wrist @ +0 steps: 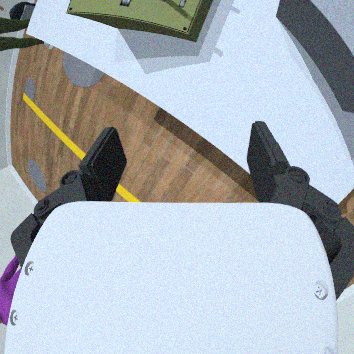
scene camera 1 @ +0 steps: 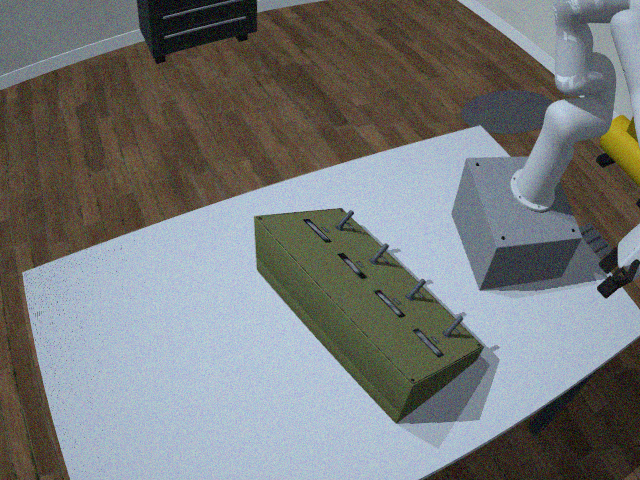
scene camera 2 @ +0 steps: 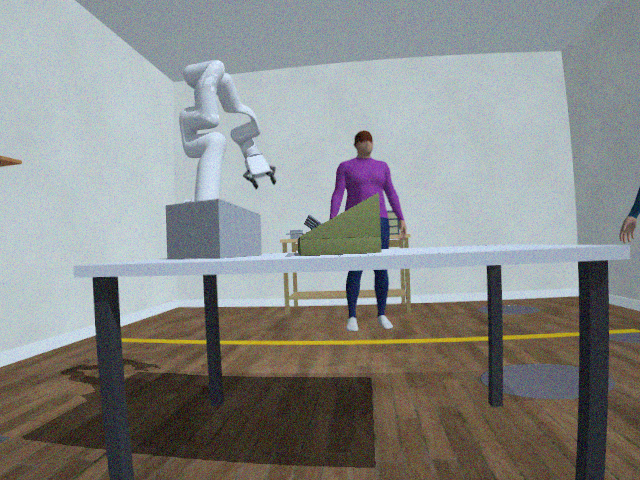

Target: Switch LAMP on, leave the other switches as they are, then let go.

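Where they show: gripper, between the fingertips: (wrist: 183,140) (scene camera 1: 601,280) (scene camera 2: 266,185); arm's base, origin of its link: (scene camera 1: 532,190) (scene camera 2: 205,209).
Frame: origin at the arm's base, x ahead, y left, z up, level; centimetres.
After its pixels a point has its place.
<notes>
A green switch box (scene camera 1: 330,310) @[x 60.3, y -0.7, z -3.3 cm] (scene camera 2: 346,235) @[x 51.4, y -27.8, z -12.9 cm] (wrist: 100,7) @[x 51.4, y 20.6, z -3.7 cm] with a sloped top stands on the table. Several grey levers stick up in a row along its side nearer the arm's base, among them an end lever (scene camera 1: 345,220) @[x 42.0, y -21.0, z -7.2 cm], two middle levers (scene camera 1: 379,254) @[x 41.4, y -9.0, z -7.2 cm] (scene camera 1: 415,289) @[x 40.6, y 2.7, z -7.1 cm] and the other end lever (scene camera 1: 453,325) @[x 39.6, y 14.6, z -7.0 cm]. In scene camera 1 they lean alike. A dark slot lies beside each. The tiny labels are unreadable, so I cannot tell which is LAMP. My gripper (scene camera 1: 603,277) @[x 19.3, y 32.8, z 13.5 cm] (scene camera 2: 264,184) @[x 19.3, y 32.8, z 13.5 cm] (wrist: 183,140) @[x 19.3, y 32.8, z 13.5 cm] is open and empty, high above the table and well apart from the box.
The white table (scene camera 1: 180,335) @[x 86.3, y -20.1, z -18.6 cm] (scene camera 2: 465,256) @[x 77.7, y -54.0, z -19.6 cm] (wrist: 260,85) @[x 16.3, y 24.1, z -18.7 cm] also bears the arm's grey base block (scene camera 1: 532,263) @[x 8.5, y 12.1, z -10.3 cm] (scene camera 2: 192,232) @[x -1.7, y -11.2, z -9.3 cm]. A person in purple (scene camera 2: 363,180) stands behind the table, near a wooden bench (scene camera 2: 346,295). A black cabinet (scene camera 1: 201,25) stands on the floor.
</notes>
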